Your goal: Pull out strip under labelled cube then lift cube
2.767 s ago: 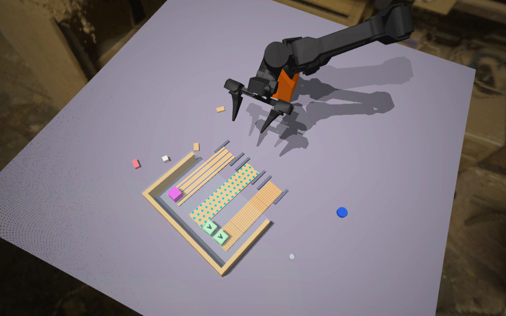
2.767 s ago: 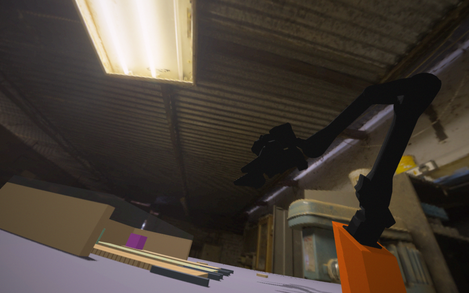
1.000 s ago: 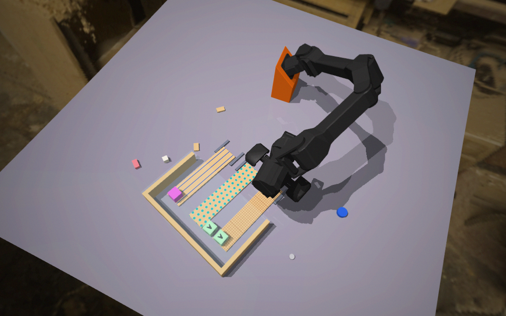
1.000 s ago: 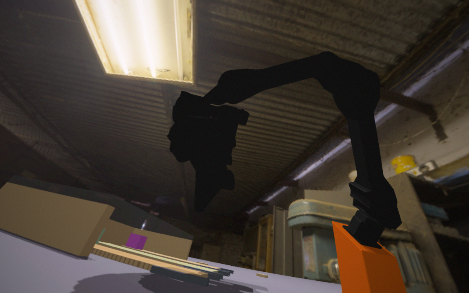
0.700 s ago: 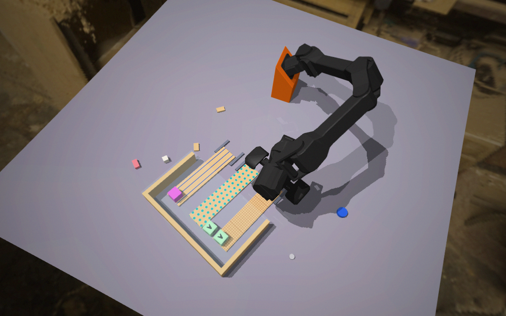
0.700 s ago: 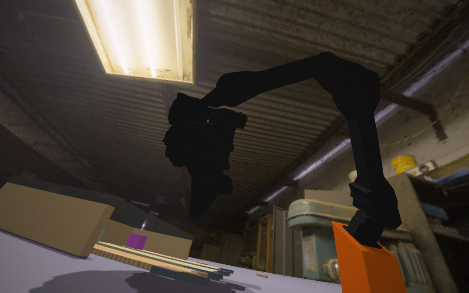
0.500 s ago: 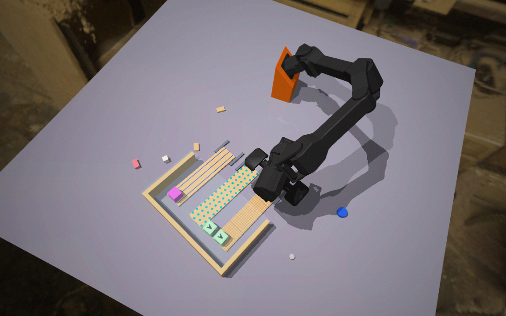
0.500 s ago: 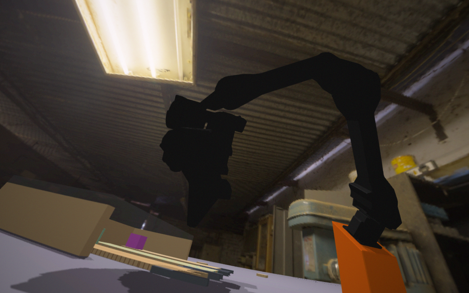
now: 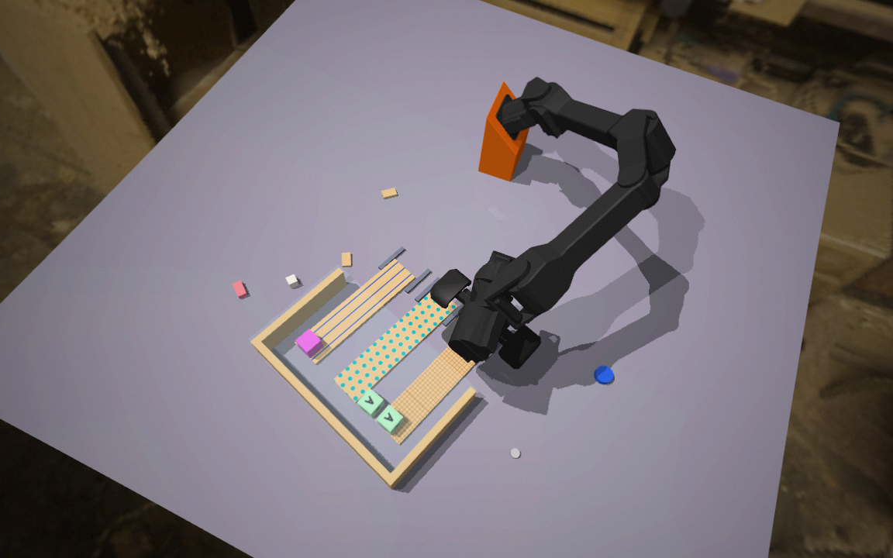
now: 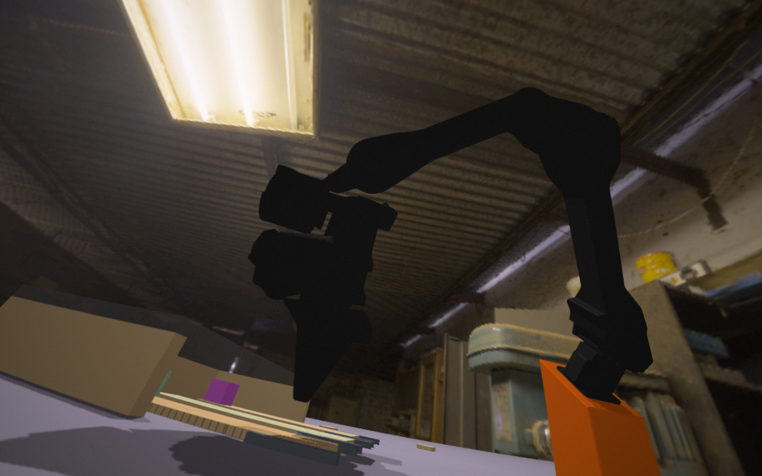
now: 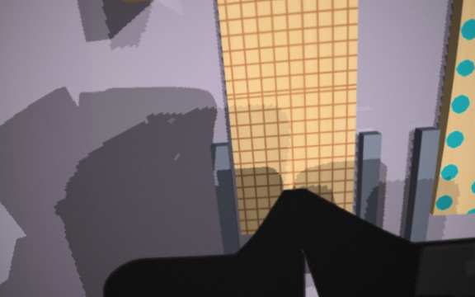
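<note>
Now: the grid strip 90 mm ahead of my gripper tip, 40 mm to the right of it and 30 mm below it. Round my gripper tip: white block: 350 mm to the right, 20 mm below, 20 mm ahead; tan block: 290 mm to the right, 60 mm behind, 30 mm below; blue disc: 220 mm to the left, 30 mm behind, 20 mm below.
</note>
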